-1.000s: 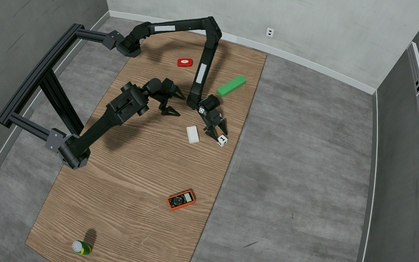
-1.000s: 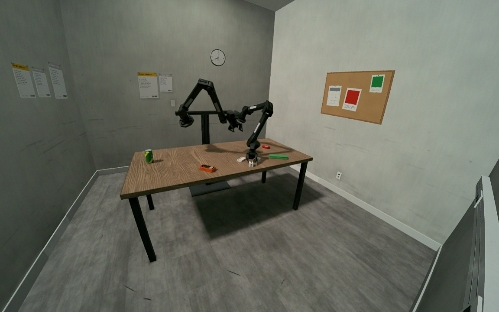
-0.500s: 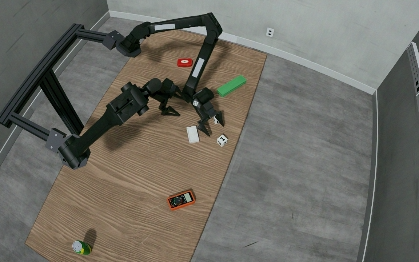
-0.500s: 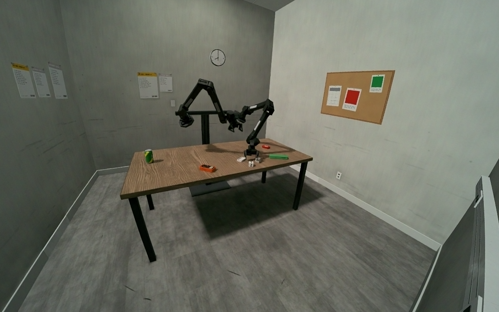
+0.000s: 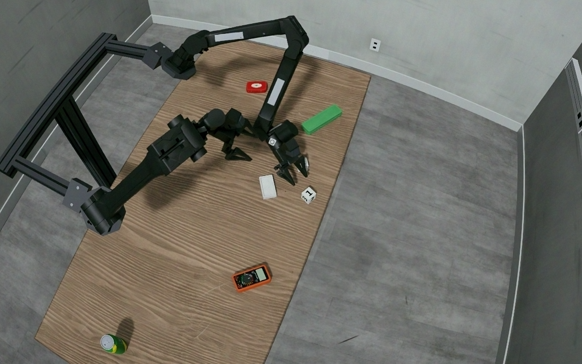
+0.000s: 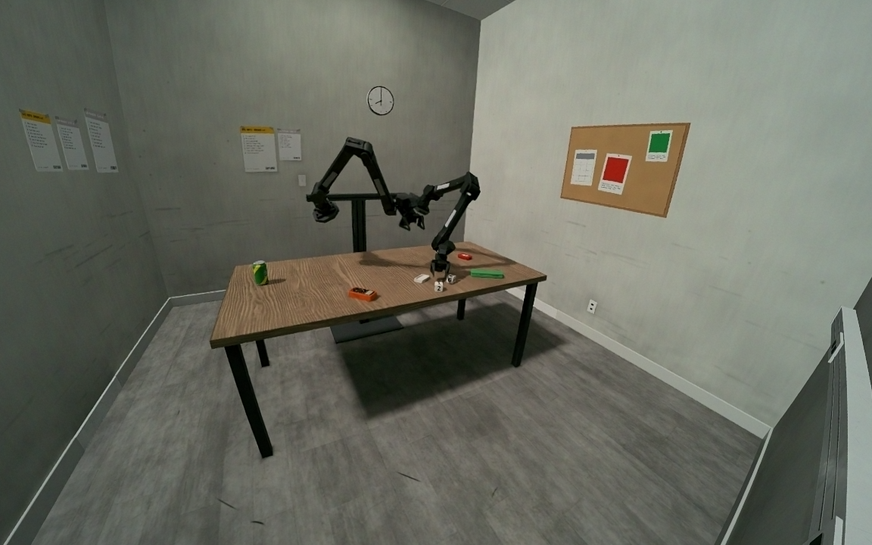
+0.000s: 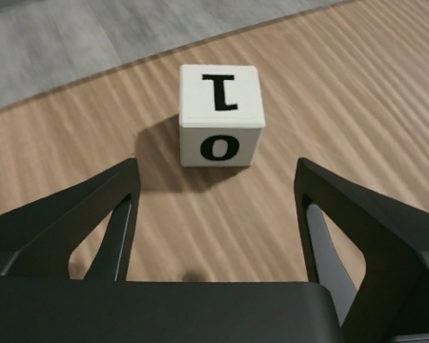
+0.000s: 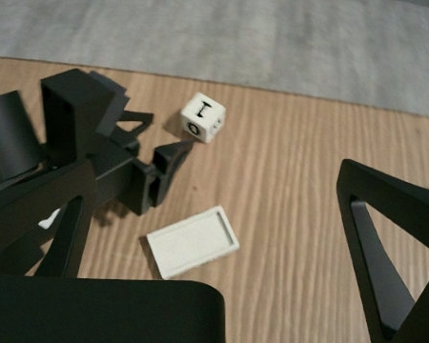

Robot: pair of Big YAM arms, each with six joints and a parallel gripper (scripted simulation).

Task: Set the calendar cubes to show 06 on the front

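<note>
The white tray lies 12 cm behind my left hand, 4 cm to the right of it and 5 cm below it. From my left hand the other things lie so: orange multimeter 8 cm behind, 41 cm to the right, 4 cm below; red case 31 cm behind, 45 cm to the left, 4 cm below.
</note>
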